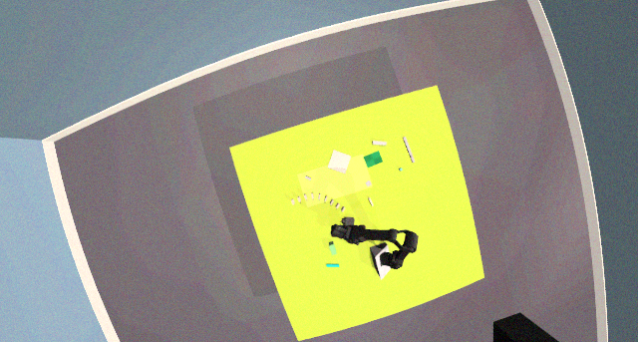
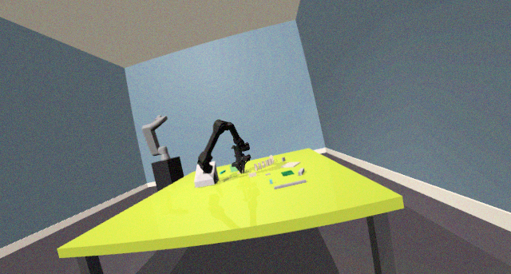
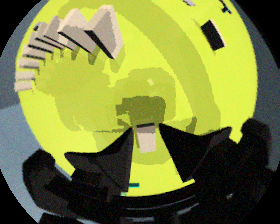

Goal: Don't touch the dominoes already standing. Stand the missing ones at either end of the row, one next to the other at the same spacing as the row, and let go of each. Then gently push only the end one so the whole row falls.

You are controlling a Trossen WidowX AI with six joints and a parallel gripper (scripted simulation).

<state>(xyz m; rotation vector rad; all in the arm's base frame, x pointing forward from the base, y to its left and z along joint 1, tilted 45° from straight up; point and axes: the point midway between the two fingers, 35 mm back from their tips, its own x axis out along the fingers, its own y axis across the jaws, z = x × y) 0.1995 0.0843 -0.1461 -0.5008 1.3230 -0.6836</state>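
My gripper tip is now 10 cm past the green block, 10 cm to the right of it and 3 cm below it. Also, from my gripper tip: green tile (36 cm ahead, 22 cm to the right); white square tile (38 cm ahead, 2 cm to the right); cyan bar (22 cm behind, 12 cm to the left, 1 cm above).
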